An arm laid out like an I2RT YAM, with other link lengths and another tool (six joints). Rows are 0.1 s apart.
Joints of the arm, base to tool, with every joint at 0 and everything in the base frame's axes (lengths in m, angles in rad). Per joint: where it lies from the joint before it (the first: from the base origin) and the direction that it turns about. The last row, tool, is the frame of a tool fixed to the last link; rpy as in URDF.
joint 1: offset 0 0 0.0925 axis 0 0 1
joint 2: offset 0.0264 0.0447 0.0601 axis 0 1 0
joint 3: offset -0.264 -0.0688 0 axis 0 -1 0
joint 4: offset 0.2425 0.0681 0.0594 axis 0 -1 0
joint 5: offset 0.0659 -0.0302 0.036 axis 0 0 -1
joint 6: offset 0.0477 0 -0.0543 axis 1 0 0
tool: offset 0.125 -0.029 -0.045 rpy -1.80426 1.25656 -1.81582
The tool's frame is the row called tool.
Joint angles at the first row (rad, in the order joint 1, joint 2, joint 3, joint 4, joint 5, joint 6):
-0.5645, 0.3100, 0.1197, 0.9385, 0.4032, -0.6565
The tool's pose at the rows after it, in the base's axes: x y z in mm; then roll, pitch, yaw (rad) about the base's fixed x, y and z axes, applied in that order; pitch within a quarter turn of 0, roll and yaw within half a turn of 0:
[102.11, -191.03, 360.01, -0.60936, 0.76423, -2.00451]
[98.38, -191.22, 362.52, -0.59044, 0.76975, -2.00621]
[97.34, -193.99, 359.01, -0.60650, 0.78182, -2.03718]
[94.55, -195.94, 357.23, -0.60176, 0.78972, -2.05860]
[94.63, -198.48, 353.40, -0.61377, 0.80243, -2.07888]
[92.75, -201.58, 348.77, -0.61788, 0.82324, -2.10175]
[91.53, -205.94, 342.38, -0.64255, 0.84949, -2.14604]
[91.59, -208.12, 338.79, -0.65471, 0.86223, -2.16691]
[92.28, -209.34, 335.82, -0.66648, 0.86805, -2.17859]
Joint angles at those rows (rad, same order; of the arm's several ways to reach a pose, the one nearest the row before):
-0.5645, 0.2976, 0.1074, 0.9831, 0.4477, -0.6779
-0.5645, 0.3022, 0.1119, 0.9987, 0.4632, -0.6841
-0.5645, 0.3205, 0.1105, 1.0092, 0.4846, -0.6918
-0.5646, 0.3466, 0.1043, 1.0507, 0.5076, -0.7056
-0.5645, 0.3681, 0.1012, 1.0660, 0.5245, -0.7056
-0.5660, 0.3942, 0.0966, 1.0922, 0.5522, -0.7041
-0.5661, 0.4294, 0.0967, 1.1105, 0.5889, -0.7041
-0.5645, 0.4540, 0.0951, 1.1290, 0.6074, -0.7041
-0.5645, 0.4648, 0.0921, 1.1336, 0.6135, -0.7010

